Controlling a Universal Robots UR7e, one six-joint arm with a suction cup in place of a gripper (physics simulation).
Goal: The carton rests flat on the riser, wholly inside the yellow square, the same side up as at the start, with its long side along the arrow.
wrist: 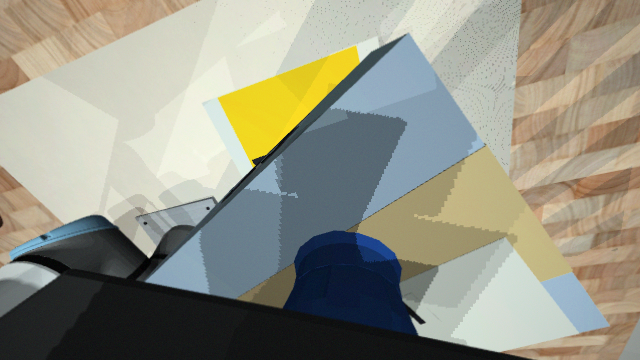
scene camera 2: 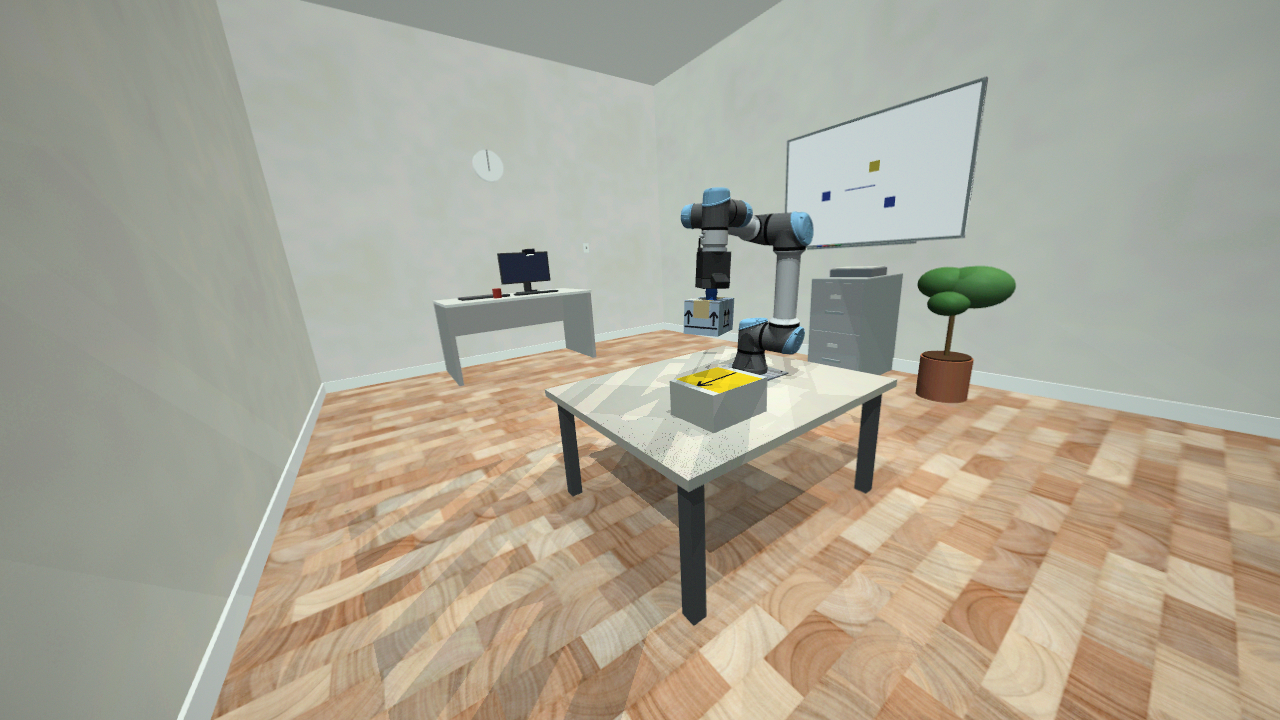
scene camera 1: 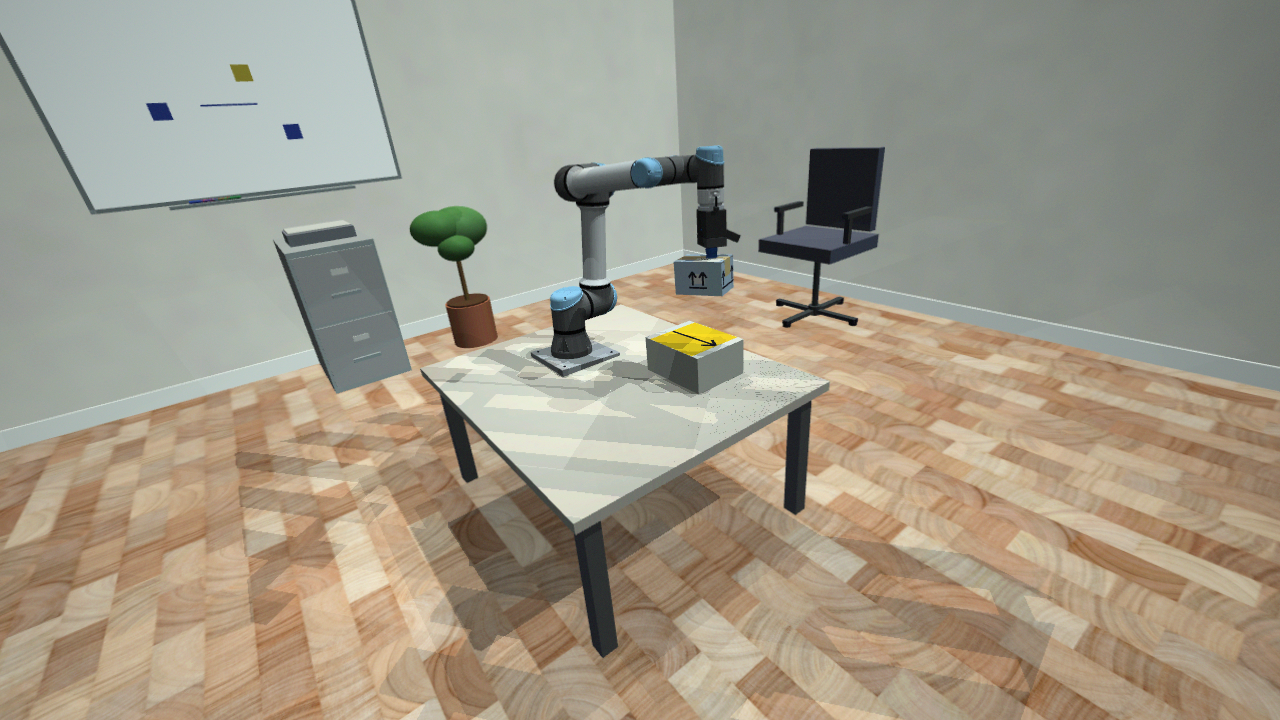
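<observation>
A light blue carton (scene camera 1: 697, 279) (scene camera 2: 707, 318) (wrist: 425, 100) with a tan tape strip, a white label and up arrows hangs upright in the air under my suction gripper (scene camera 1: 711, 254) (scene camera 2: 712, 295) (wrist: 347, 260). The dark blue cup is on its top face. The grey riser (scene camera 1: 673, 364) (scene camera 2: 693, 406) stands on the table. The yellow square (scene camera 1: 682, 344) (scene camera 2: 733, 383) (wrist: 280, 95) with a black arrow is on the riser's top. The carton is higher than the riser and off to its side. In the wrist view the carton hides part of the square and arrow.
The table (scene camera 1: 537, 447) (scene camera 2: 787, 429) (wrist: 55, 115) carries the riser and the arm's base plate (scene camera 1: 572, 360). An office chair (scene camera 1: 819, 243), a cabinet (scene camera 1: 349, 313) (scene camera 2: 850, 322) and a plant (scene camera 1: 456, 234) (scene camera 2: 966, 286) stand on the floor. A desk (scene camera 2: 519, 308) stands by the wall.
</observation>
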